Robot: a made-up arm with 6 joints. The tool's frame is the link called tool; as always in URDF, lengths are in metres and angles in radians. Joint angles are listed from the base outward. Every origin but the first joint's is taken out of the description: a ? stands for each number. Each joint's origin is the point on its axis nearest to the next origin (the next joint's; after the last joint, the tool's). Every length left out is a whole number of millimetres.
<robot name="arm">
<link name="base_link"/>
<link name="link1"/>
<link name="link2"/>
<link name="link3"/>
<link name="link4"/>
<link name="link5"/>
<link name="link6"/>
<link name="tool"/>
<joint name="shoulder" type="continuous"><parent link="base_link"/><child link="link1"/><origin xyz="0.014 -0.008 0.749" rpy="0 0 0"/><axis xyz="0 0 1"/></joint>
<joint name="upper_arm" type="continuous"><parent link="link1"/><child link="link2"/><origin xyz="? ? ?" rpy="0 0 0"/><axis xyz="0 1 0"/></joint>
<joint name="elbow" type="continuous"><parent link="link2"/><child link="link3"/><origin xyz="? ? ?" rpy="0 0 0"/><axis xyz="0 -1 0"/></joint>
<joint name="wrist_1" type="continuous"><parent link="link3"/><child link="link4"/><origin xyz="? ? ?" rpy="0 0 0"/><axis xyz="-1 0 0"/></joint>
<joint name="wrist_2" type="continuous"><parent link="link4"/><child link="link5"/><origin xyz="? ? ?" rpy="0 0 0"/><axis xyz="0 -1 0"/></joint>
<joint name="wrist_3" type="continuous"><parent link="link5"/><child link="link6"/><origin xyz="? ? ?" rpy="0 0 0"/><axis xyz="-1 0 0"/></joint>
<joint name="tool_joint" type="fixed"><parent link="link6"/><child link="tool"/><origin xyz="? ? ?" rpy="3.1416 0 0"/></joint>
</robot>
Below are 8 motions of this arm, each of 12 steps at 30 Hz.
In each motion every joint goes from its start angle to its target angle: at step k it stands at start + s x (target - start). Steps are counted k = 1, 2, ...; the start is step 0. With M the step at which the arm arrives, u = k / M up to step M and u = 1 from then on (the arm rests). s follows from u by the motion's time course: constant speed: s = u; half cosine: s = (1 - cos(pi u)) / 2; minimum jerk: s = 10 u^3 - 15 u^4 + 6 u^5.
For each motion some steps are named. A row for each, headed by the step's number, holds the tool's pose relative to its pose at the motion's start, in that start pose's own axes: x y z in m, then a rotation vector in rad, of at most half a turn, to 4 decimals.
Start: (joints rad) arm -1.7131 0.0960 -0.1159 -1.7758 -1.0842 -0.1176
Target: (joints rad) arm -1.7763 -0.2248 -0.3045 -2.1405 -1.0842 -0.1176
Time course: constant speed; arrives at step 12
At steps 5, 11, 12:
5: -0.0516 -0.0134 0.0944 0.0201 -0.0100 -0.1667
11: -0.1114 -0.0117 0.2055 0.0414 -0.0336 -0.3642
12: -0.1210 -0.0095 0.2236 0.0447 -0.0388 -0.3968

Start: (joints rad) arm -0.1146 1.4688 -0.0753 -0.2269 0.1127 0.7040
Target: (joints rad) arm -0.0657 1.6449 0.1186 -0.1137 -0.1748 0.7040
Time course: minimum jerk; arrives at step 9
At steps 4, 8, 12:
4: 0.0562 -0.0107 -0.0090 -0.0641 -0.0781 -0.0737
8: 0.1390 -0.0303 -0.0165 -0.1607 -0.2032 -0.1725
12: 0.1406 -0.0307 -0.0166 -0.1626 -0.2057 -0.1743

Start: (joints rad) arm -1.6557 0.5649 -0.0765 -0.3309 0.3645 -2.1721
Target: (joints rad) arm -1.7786 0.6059 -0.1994 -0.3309 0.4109 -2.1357
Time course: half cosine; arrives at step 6
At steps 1, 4, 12:
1: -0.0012 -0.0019 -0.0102 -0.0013 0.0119 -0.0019
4: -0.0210 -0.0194 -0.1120 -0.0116 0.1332 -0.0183
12: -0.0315 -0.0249 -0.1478 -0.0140 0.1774 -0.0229

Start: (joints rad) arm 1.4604 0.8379 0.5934 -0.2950 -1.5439 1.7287
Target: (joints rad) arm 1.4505 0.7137 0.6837 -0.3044 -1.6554 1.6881
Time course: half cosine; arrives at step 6
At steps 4, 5, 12:
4: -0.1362 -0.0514 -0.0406 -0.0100 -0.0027 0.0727
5: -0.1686 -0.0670 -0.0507 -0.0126 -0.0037 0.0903
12: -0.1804 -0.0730 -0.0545 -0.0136 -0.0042 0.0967

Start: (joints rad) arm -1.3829 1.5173 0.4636 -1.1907 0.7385 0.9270
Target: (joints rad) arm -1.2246 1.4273 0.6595 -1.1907 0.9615 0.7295
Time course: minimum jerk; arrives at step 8
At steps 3, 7, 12:
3: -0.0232 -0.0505 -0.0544 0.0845 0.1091 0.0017
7: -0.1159 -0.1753 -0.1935 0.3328 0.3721 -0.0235
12: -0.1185 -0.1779 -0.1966 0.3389 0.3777 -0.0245

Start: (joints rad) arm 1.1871 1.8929 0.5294 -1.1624 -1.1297 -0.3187
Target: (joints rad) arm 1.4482 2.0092 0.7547 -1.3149 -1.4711 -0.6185
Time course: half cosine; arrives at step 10
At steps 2, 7, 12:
2: 0.0216 -0.0096 0.0026 0.0140 -0.0302 0.0148
7: 0.1873 -0.0606 0.0281 0.1180 -0.2425 0.1651
12: 0.2381 -0.0687 0.0374 0.1490 -0.3007 0.2235

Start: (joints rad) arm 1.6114 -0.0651 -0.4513 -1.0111 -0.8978 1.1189
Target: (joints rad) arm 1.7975 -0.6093 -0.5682 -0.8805 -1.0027 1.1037
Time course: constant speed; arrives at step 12
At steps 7, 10, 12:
7: -0.1161 -0.1648 0.0611 -0.2656 0.0646 -0.0401
10: -0.1632 -0.2211 0.1066 -0.3756 0.0958 -0.0540
12: -0.1931 -0.2529 0.1423 -0.4473 0.1181 -0.0621

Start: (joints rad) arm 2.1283 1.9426 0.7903 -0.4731 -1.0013 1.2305
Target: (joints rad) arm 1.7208 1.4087 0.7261 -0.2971 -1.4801 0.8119
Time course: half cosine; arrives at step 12
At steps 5, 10, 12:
5: -0.2831 0.0490 0.0446 0.1792 0.0622 -0.0157
10: -0.7001 0.0383 0.2369 0.4821 0.1260 -0.0281
12: -0.7461 0.0287 0.2676 0.5213 0.1318 -0.0291

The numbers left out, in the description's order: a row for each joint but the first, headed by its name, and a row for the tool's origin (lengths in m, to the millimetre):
upper_arm: 0.024 -0.021 0
elbow: 0.017 0 0.831
wrist_1: 0.621 0 -0.026
wrist_2: 0 -0.094 -0.03
wrist_3: -0.002 0 -0.015
tool: 0 0.028 0.011

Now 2 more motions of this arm.
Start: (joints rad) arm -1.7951 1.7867 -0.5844 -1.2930 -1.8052 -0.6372
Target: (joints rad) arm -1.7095 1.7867 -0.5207 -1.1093 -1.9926 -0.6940
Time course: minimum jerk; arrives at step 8
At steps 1, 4, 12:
1: 0.0000 -0.0006 0.0003 0.0011 0.0009 0.0042
4: 0.0003 -0.0182 0.0094 0.0425 0.0311 0.1311
12: 0.0014 -0.0367 0.0197 0.0995 0.0662 0.2588

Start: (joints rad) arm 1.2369 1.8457 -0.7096 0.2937 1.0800 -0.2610
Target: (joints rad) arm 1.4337 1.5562 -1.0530 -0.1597 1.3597 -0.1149
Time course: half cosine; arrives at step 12
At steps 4, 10, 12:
4: -0.0651 -0.0358 -0.0112 -0.0316 0.0683 0.0797
10: -0.2458 -0.1367 -0.0168 -0.1618 0.2603 0.3137
12: -0.2636 -0.1464 -0.0154 -0.1779 0.2795 0.3377

